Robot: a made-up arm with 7 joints. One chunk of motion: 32 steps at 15 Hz.
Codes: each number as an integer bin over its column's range. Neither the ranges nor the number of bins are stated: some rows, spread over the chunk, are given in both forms.
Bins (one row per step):
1: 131 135 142 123 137 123
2: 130 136 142 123 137 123
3: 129 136 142 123 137 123
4: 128 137 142 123 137 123
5: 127 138 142 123 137 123
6: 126 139 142 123 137 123
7: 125 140 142 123 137 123
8: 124 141 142 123 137 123
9: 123 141 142 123 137 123
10: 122 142 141 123 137 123
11: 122 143 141 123 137 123
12: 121 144 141 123 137 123
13: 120 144 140 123 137 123
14: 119 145 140 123 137 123
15: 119 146 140 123 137 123
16: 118 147 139 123 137 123
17: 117 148 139 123 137 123
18: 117 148 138 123 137 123
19: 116 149 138 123 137 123
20: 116 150 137 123 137 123
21: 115 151 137 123 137 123
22: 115 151 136 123 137 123
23: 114 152 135 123 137 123
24: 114 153 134 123 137 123
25: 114 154 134 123 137 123
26: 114 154 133 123 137 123
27: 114 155 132 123 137 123
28: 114 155 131 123 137 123
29: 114 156 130 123 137 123
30: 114 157 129 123 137 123
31: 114 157 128 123 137 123
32: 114 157 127 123 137 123
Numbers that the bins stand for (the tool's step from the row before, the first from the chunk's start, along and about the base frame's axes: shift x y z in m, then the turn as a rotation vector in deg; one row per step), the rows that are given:
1: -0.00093 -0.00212 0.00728 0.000 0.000 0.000
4: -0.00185 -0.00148 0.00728 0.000 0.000 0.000
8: -0.00307 -0.00021 0.00728 0.000 0.000 0.000
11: -0.00368 0.00042 0.00678 0.000 0.000 0.000
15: -0.00460 0.00138 0.00627 0.000 0.000 0.000
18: -0.00521 0.00201 0.00527 0.000 0.000 0.000
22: -0.00582 0.00296 0.00427 0.000 0.000 0.000
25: -0.00613 0.00392 0.00326 0.000 0.000 0.000
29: -0.00613 0.00455 0.00125 0.000 0.000 0.000
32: -0.00613 0.00487 -0.00025 0.000 0.000 0.000
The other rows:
2: -0.00124 -0.00180 0.00728 0.000 0.000 0.000
3: -0.00154 -0.00180 0.00728 0.000 0.000 0.000
5: -0.00215 -0.00116 0.00728 0.000 0.000 0.000
6: -0.00246 -0.00085 0.00728 0.000 0.000 0.000
7: -0.00276 -0.00053 0.00728 0.000 0.000 0.000
9: -0.00338 -0.00021 0.00728 0.000 0.000 0.000
10: -0.00368 0.00011 0.00678 0.000 0.000 0.000
12: -0.00399 0.00074 0.00678 0.000 0.000 0.000
13: -0.00429 0.00074 0.00627 0.000 0.000 0.000
14: -0.00460 0.00106 0.00627 0.000 0.000 0.000
16: -0.00491 0.00169 0.00577 0.000 0.000 0.000
17: -0.00521 0.00201 0.00577 0.000 0.000 0.000
19: -0.00552 0.00233 0.00527 0.000 0.000 0.000
20: -0.00552 0.00265 0.00477 0.000 0.000 0.000
21: -0.00582 0.00296 0.00477 0.000 0.000 0.000
23: -0.00613 0.00328 0.00376 0.000 0.000 0.000
24: -0.00613 0.00360 0.00326 0.000 0.000 0.000
26: -0.00613 0.00392 0.00276 0.000 0.000 0.000
27: -0.00613 0.00424 0.00226 0.000 0.000 0.000
28: -0.00613 0.00424 0.00176 0.000 0.000 0.000
30: -0.00613 0.00487 0.00075 0.000 0.000 0.000
31: -0.00613 0.00487 0.00025 0.000 0.000 0.000

